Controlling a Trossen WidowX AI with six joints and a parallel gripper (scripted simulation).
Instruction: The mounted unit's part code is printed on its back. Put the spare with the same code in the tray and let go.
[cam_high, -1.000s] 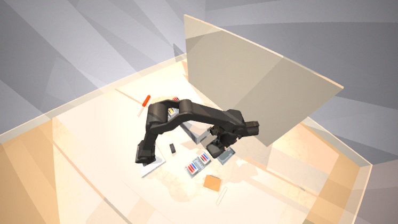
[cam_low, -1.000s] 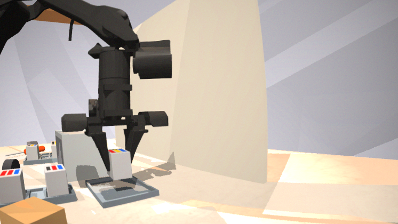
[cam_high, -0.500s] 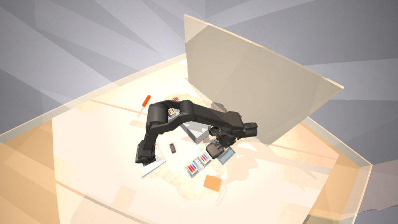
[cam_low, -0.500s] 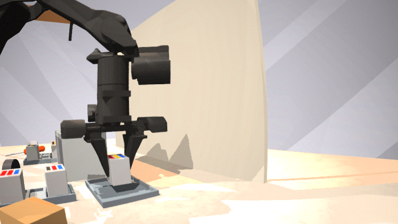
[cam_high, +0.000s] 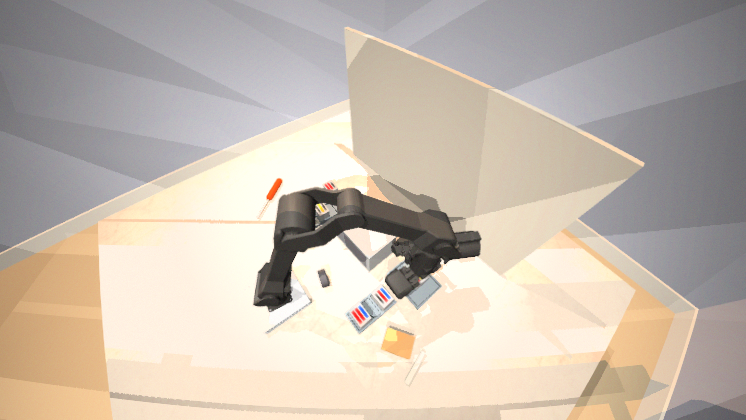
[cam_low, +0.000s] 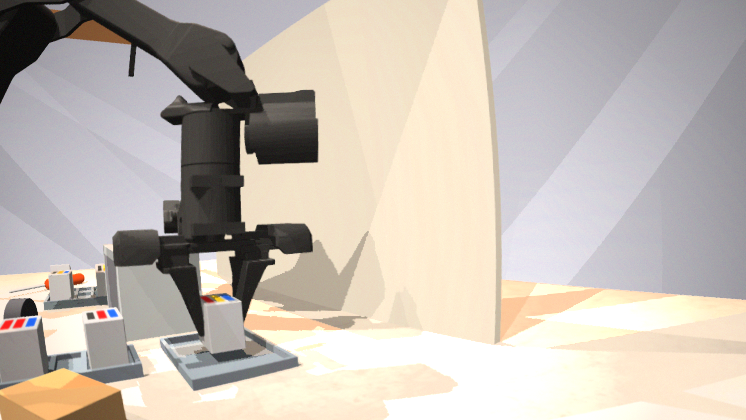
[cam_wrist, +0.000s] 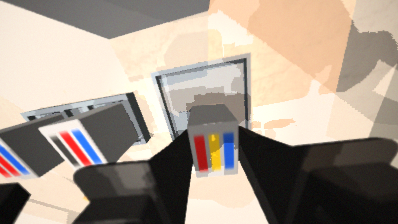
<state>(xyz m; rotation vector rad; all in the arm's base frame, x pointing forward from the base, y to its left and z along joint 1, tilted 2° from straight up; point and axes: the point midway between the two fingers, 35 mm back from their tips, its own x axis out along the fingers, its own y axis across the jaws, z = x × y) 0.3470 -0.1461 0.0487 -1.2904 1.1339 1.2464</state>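
Now: the block 20 mm above my gripper tip. Round my gripper tip: orange box (130 mm behind, 110 mm to the right, 10 mm below); then grey tray (20 mm below); then grey mounted unit (180 mm to the left, 60 mm behind, 30 mm above).
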